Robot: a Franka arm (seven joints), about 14 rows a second.
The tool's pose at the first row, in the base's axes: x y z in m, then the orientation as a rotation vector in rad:
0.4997 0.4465 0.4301 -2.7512 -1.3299 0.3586
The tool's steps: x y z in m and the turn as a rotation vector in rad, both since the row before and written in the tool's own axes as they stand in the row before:
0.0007 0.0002 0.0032 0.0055 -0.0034 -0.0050
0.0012 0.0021 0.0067 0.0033 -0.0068 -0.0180
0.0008 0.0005 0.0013 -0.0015 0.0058 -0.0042
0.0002 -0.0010 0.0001 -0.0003 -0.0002 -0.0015
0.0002 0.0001 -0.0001 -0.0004 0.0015 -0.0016
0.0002 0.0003 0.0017 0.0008 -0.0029 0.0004
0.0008 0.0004 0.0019 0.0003 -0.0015 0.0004
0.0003 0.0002 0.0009 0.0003 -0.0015 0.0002
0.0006 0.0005 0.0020 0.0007 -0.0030 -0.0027
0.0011 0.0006 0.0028 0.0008 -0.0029 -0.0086
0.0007 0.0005 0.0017 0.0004 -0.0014 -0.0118
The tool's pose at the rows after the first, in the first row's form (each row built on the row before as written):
0.4995 0.4468 0.4268 -2.7436 -1.3343 0.3662
0.5002 0.4462 0.4197 -2.7282 -1.3578 0.3765
0.5007 0.4465 0.4182 -2.7250 -1.3628 0.3671
0.5000 0.4473 0.4182 -2.7241 -1.3650 0.3671
0.5002 0.4474 0.4182 -2.7229 -1.3670 0.3646
0.5001 0.4473 0.4165 -2.7231 -1.3667 0.3692
0.5004 0.4476 0.4144 -2.7235 -1.3664 0.3715
0.5005 0.4477 0.4134 -2.7237 -1.3663 0.3738
0.5007 0.4478 0.4113 -2.7216 -1.3702 0.3783
0.5011 0.4482 0.4083 -2.7147 -1.3817 0.3823
0.5015 0.4484 0.4064 -2.7052 -1.3972 0.3837

